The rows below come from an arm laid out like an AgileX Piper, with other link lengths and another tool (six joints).
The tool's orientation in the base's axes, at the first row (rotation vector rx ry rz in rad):
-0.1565, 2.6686, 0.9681
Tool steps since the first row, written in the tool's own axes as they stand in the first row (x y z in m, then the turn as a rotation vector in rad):
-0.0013, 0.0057, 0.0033, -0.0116, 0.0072, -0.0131
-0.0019, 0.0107, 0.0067, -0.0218, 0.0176, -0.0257
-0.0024, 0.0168, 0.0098, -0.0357, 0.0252, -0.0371
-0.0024, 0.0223, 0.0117, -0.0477, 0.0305, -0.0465
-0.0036, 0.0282, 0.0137, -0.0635, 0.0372, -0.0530
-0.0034, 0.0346, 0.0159, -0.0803, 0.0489, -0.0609
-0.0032, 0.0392, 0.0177, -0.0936, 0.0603, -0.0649
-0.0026, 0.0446, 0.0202, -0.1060, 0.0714, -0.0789
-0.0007, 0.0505, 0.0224, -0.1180, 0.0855, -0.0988
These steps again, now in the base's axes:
0.0009, 0.0065, 0.0015, 0.0064, -0.0029, 0.0176
0.0013, 0.0125, 0.0022, 0.0110, -0.0030, 0.0363
0.0012, 0.0192, 0.0038, 0.0200, -0.0044, 0.0536
0.0006, 0.0246, 0.0058, 0.0280, -0.0064, 0.0674
0.0010, 0.0304, 0.0083, 0.0401, -0.0054, 0.0811
0.0001, 0.0367, 0.0105, 0.0519, -0.0015, 0.0993
-0.0006, 0.0414, 0.0120, 0.0612, 0.0047, 0.1133
-0.0017, 0.0472, 0.0132, 0.0674, 0.0043, 0.1341
-0.0041, 0.0531, 0.0146, 0.0712, 0.0024, 0.1610

